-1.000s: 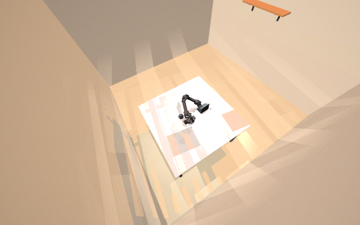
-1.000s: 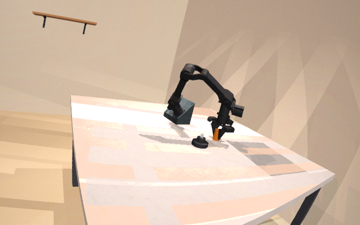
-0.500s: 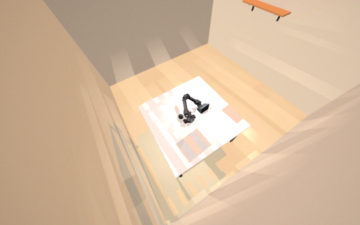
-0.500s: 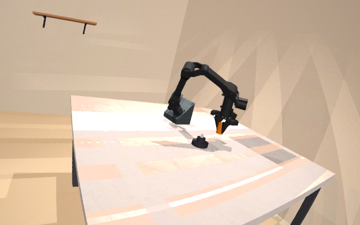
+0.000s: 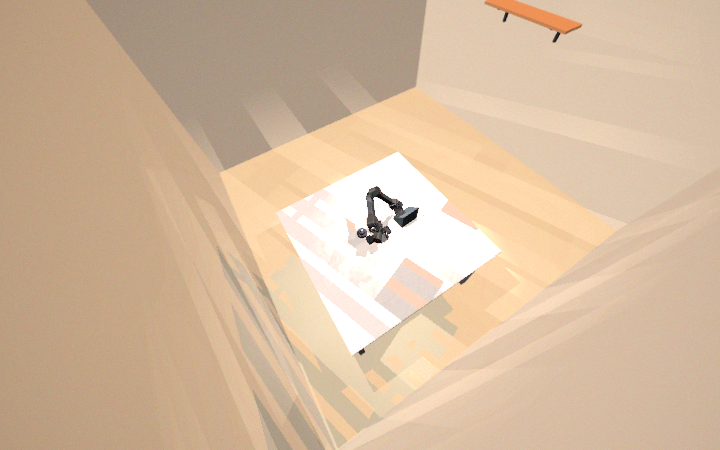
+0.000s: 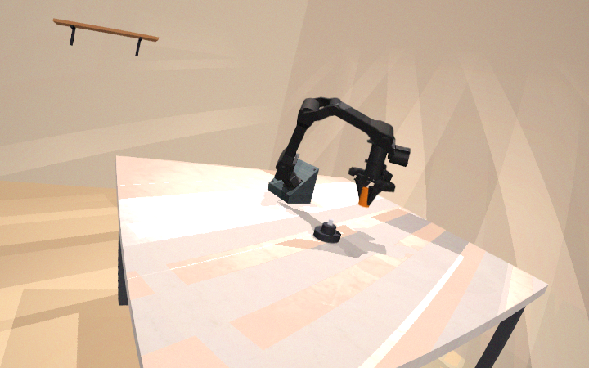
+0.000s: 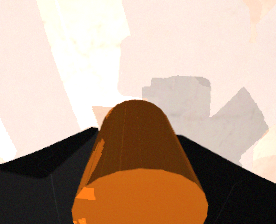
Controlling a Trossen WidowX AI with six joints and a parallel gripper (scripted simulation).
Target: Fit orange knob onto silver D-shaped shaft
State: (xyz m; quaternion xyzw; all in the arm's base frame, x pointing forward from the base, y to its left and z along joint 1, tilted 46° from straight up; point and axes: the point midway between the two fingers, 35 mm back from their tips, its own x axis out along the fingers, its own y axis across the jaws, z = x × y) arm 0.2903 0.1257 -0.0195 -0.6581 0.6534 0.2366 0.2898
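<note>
Right now my gripper tip is 40 mm short of the round pedestal, 170 mm to the left of it and 70 mm above it. The rest, counted from my gripper tip: orange knob: 40 mm above.
</note>
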